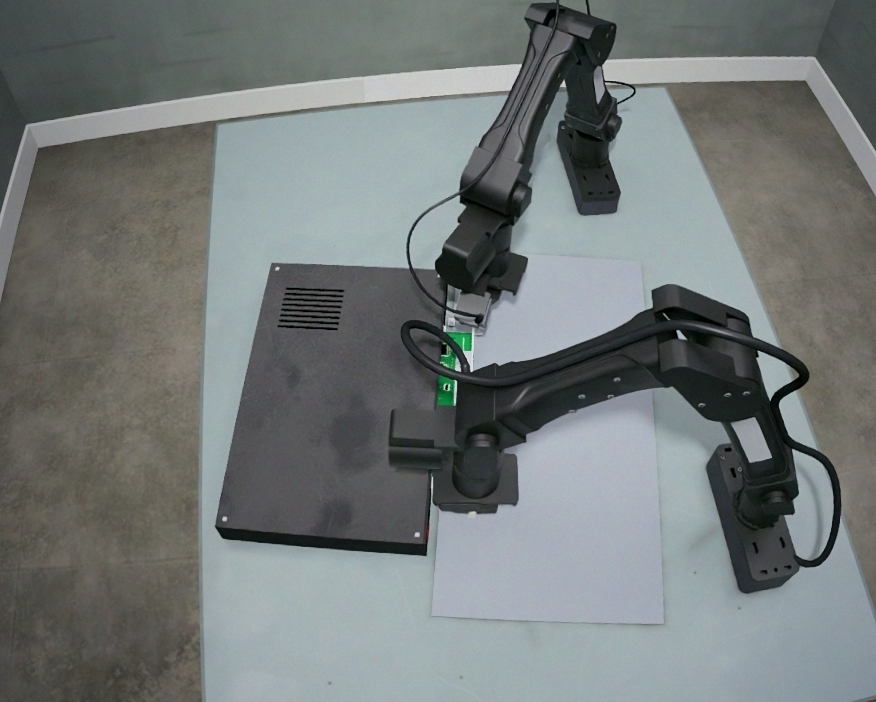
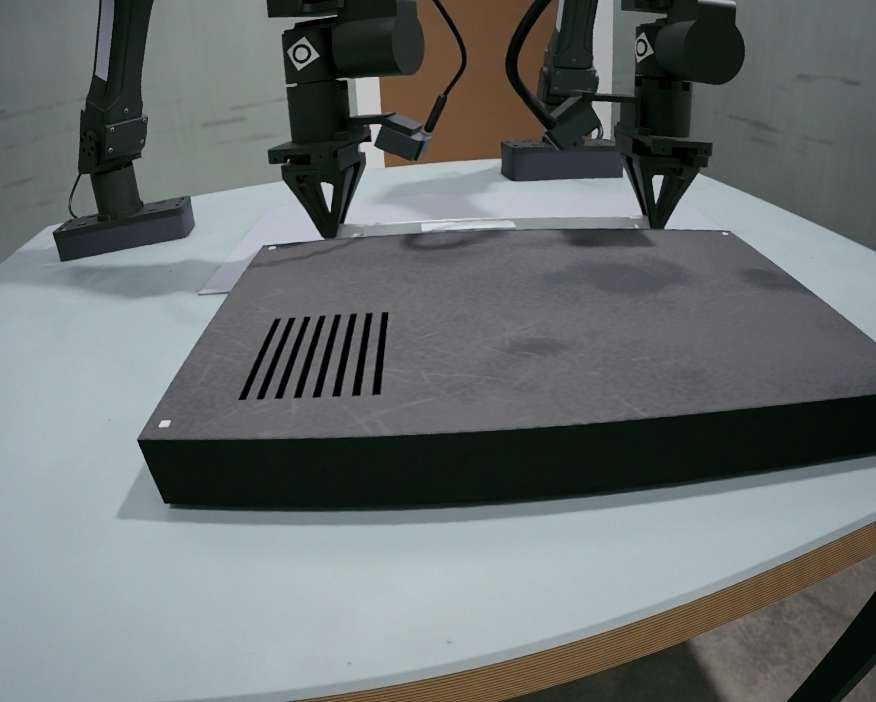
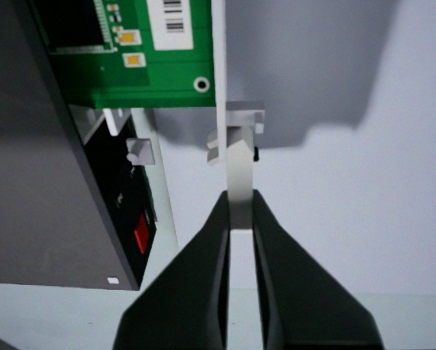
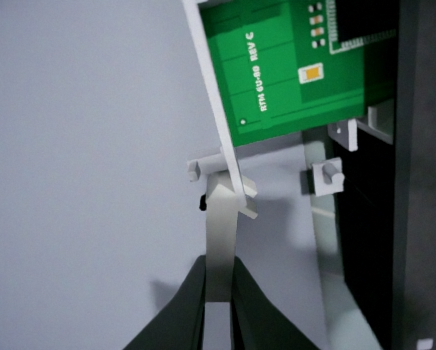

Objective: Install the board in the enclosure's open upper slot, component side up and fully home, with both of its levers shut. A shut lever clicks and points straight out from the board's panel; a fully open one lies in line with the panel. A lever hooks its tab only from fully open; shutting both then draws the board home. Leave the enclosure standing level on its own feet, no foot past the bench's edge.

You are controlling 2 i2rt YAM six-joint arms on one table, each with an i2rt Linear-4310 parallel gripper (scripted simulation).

Scene:
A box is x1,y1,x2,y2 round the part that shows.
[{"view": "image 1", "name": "my left gripper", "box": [433,453,518,513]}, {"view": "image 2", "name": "my left gripper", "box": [550,75,712,228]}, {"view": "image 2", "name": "my right gripper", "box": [267,80,423,237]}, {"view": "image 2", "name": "black enclosure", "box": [137,229,875,506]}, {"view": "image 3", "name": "my left gripper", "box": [111,189,385,349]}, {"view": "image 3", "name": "black enclosure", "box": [0,0,156,290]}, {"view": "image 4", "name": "my right gripper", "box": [122,255,319,349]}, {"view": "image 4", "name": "black enclosure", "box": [311,0,435,349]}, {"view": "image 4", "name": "green board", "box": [185,0,396,302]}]

